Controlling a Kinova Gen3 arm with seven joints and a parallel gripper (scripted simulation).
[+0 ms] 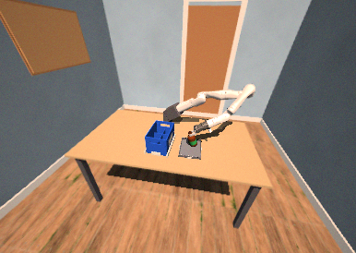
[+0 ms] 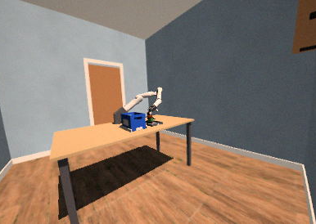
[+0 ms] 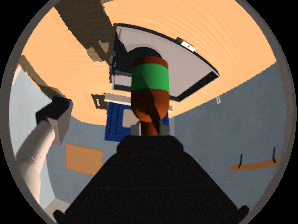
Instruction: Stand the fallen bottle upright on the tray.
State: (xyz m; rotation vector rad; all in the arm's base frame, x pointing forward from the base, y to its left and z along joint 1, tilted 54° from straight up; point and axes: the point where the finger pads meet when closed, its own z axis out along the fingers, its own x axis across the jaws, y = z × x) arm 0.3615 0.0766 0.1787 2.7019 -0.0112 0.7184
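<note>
Now: hand 10 mm past the bottle, 10 mm to the right of it and 50 mm above it. From my hand the other things lie so: blue crate (50 mm ahead, 260 mm to the right, 60 mm below); tray (30 mm ahead, 10 mm to the left, 130 mm below).
</note>
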